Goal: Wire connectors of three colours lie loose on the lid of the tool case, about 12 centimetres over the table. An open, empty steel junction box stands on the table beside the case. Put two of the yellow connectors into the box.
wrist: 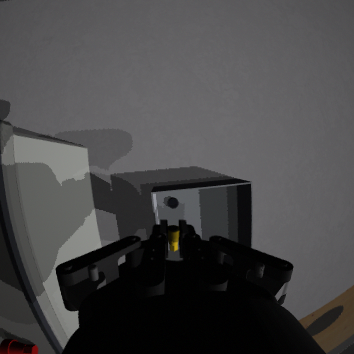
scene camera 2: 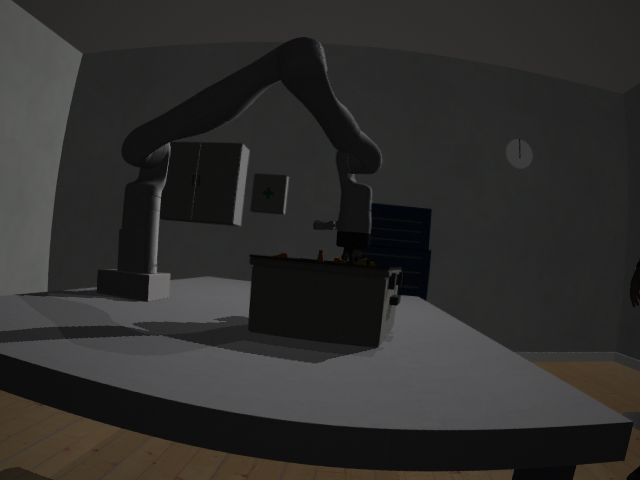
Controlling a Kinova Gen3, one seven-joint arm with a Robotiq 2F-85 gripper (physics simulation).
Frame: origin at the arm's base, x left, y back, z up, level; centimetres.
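Seen in the pictures: gripper, fingertip midpoint: [wrist: 172,228]; arm's base at its link origin: [scene camera 2: 138,272].
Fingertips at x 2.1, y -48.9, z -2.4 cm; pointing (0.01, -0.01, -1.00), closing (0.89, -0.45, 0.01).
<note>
Pixels of each thing's top centre, then the offset from my fingertips to it. "*": a spot on its surface instead. Level surfaces: height alone.
- open steel junction box at its top centre: [wrist: 206,235] dx +2.8, dy -2.1, dz +0.7 cm
- tool case at its top centre: [scene camera 2: 339,262] dx -22.8, dy +6.8, dz +9.3 cm
- red connector at a spot on its surface: [wrist: 20,347] * dx -13.1, dy -0.8, dz +9.6 cm
- table at its surface level: dz -3.1 cm
My gripper [scene camera 2: 352,256] [wrist: 172,228] is shut on a yellow connector [wrist: 173,239], pointing down over the near part of the open steel junction box [wrist: 243,212]. The fingers hide part of the box's inside; a dark round spot shows on the part in view. In the scene view the box is hidden behind the tool case [scene camera 2: 317,299] [wrist: 55,167], and the fingertips are hidden behind its lid edge. On the lid, a yellow connector [scene camera 2: 368,262] lies near the right end, with orange connectors [scene camera 2: 320,255] [scene camera 2: 281,255] further left. A red connector [wrist: 20,347] shows at the wrist view's lower left corner.
The case's tall side wall stands close to the left of the box in the wrist view. The case's latches [scene camera 2: 395,299] stick out at its right end. The table [scene camera 2: 465,382] [wrist: 225,90] ends at the lower right in the wrist view, beside the wooden floor [wrist: 332,312].
</note>
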